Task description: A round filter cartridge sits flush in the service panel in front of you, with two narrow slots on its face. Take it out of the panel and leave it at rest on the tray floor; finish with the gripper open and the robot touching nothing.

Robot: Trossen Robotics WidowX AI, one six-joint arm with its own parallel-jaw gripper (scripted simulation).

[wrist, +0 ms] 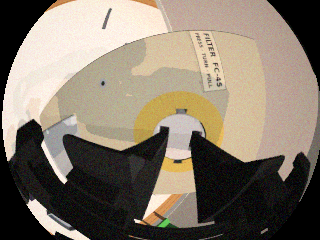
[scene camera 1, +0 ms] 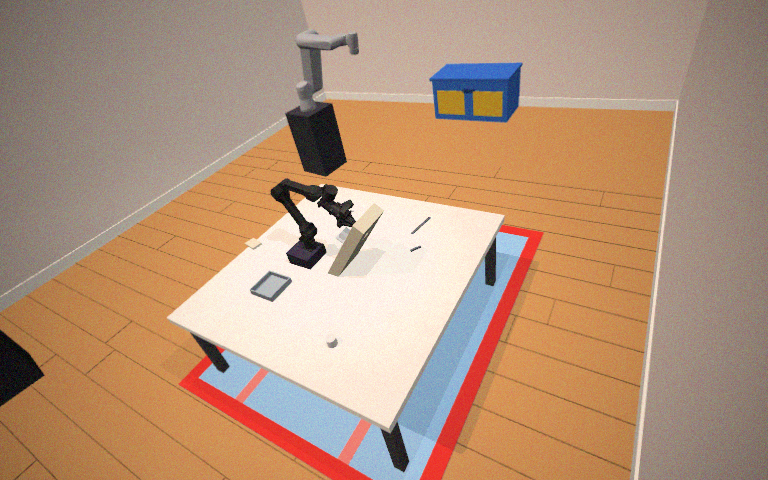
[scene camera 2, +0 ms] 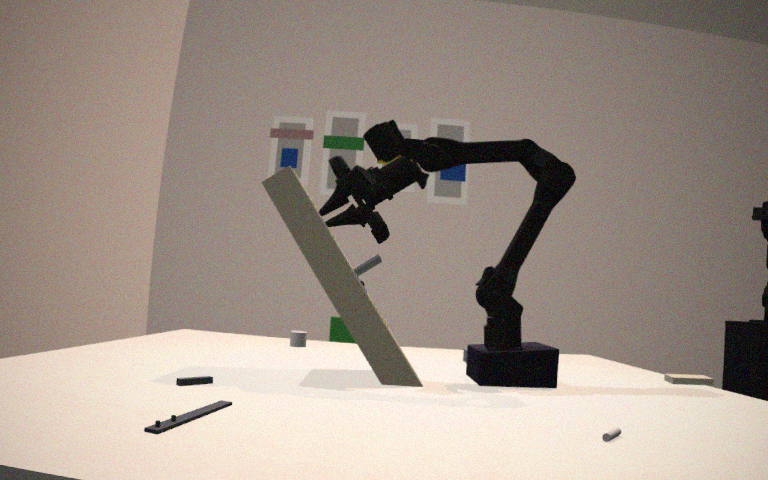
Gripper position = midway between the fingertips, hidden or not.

Observation:
In view: my gripper [scene camera 2: 320, 221], a round filter cartridge [wrist: 181, 125], a tan service panel [scene camera 2: 370, 332], a grey tray [scene camera 1: 272, 284] and a long black bar [scene camera 2: 175, 421].
My gripper also shows in the wrist view [wrist: 180, 136]. The tan service panel also shows in the wrist view [wrist: 118, 99] and in scene camera 1 [scene camera 1: 360, 231]. Scene camera 1 misses the round filter cartridge, which is hidden by the tan service panel. Scene camera 2 misses the round filter cartridge, which is hidden by the tan service panel.

